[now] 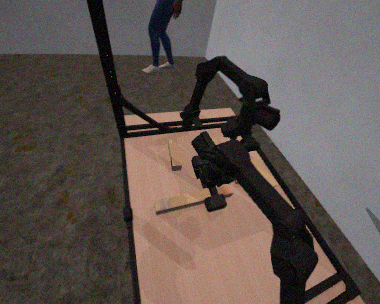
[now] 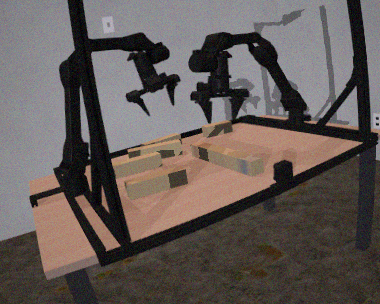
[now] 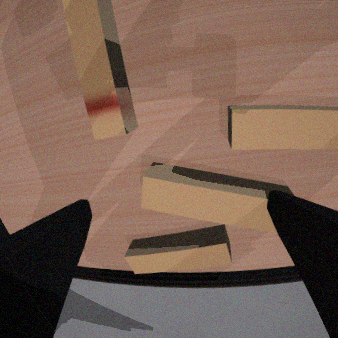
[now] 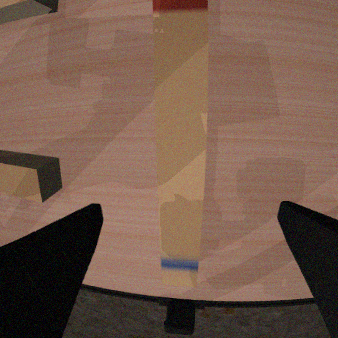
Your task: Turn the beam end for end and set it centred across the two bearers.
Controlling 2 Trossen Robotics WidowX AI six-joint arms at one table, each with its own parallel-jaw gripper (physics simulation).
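Frame: origin at the left arm's base, x right, y ahead, z up, level; centimetres.
Seen in the pictures: left gripper, fingertip midpoint: (image 2: 161, 110) (image 3: 180, 204); right gripper, fingertip midpoint: (image 1: 201, 189) (image 2: 222, 121) (image 4: 191, 212); left arm's base, origin of the base link: (image 1: 186, 124) (image 2: 77, 192); right arm's base, origin of the base link: (image 2: 297, 124).
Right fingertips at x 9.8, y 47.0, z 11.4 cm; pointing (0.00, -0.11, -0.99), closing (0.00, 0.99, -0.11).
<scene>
Offsets run from my right fingertips to a thing's top centre.
The beam @[dy -1.3, dx +0.0, dz -8.9 cm] (image 1: 180, 201) (image 2: 225, 157) (image 3: 92, 60) (image 4: 180, 125) is a long pale wooden bar lying flat on the table. Its blue-banded end points toward the floor-side edge, its red-banded end toward the wall. Several shorter plain blocks lie apart from it; I cannot tell which are the two bearers. They include a block @[dy -26.2, dx +2.9, dz -8.9 cm] (image 1: 173, 155) (image 2: 155, 185) (image 4: 20, 177) nearest the floor-side edge, a second block @[dy -23.8, dx -19.3, dz -8.9 cm] (image 2: 137, 165) (image 3: 285, 129) and a third block @[dy -13.1, dx -27.7, dz -8.3 cm] (image 2: 155, 149) (image 3: 205, 200). My right gripper (image 2: 222, 121) (image 4: 191, 212) is open above the beam. My left gripper (image 2: 161, 109) (image 3: 180, 204) is open above the blocks.
Another block @[dy -5.6, dx -37.7, dz -8.9 cm] (image 2: 165, 140) (image 3: 180, 257) lies near the wall-side rail. A separate pale block (image 1: 265, 170) (image 2: 217, 129) lies farther along that rail. Black rails edge the table, with a small black box (image 2: 283, 171) on the floor-side rail. A frame post (image 2: 92, 115) rises beside my left arm.
</scene>
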